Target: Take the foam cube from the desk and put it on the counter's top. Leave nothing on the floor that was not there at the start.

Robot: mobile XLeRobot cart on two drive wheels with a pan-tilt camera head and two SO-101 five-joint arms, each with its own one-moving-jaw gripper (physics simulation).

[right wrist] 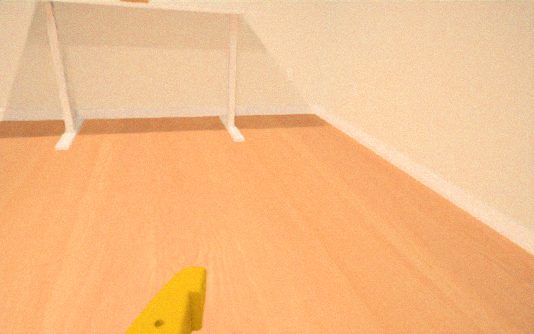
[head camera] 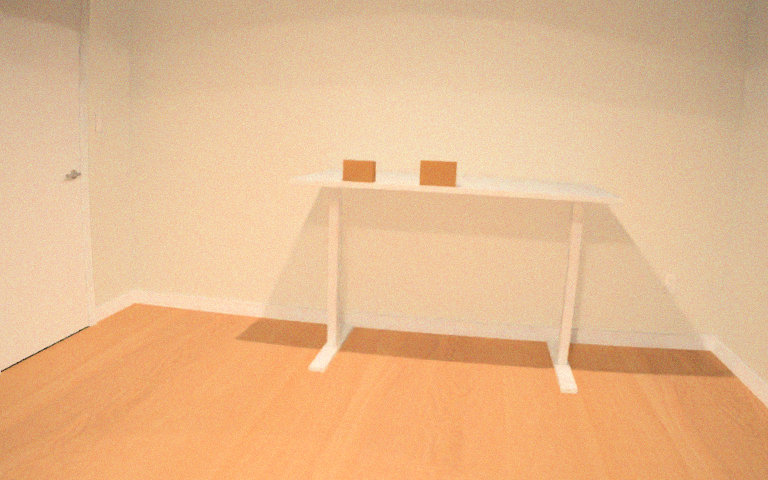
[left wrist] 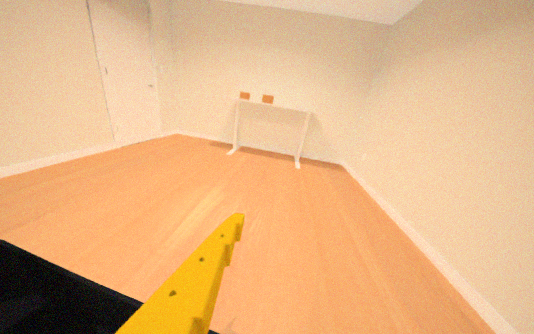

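Note:
A white desk (head camera: 509, 186) (left wrist: 236, 125) (right wrist: 232, 75) on two legs stands against the far wall. Two orange-brown blocks stand on its left half: a left block (head camera: 359, 170) (left wrist: 244, 95) and a slightly larger right block (head camera: 437, 173) (left wrist: 268, 99). I cannot tell whether either is the foam cube. The counter does not show in these views. My left gripper (left wrist: 240, 220) is open and empty, with one notched yellow jaw in view over the floor, far from the desk. My right gripper (right wrist: 199, 272) is open and empty, also over the floor and far from the desk.
A wooden floor (head camera: 396, 430) (left wrist: 300, 240) (right wrist: 280, 215) lies between me and the desk. A white door (head camera: 39, 169) (left wrist: 125, 75) is at the left. A wall (left wrist: 450, 125) (right wrist: 425, 100) runs along the right. A black part (left wrist: 45, 290) fills the left wrist view's lower left corner.

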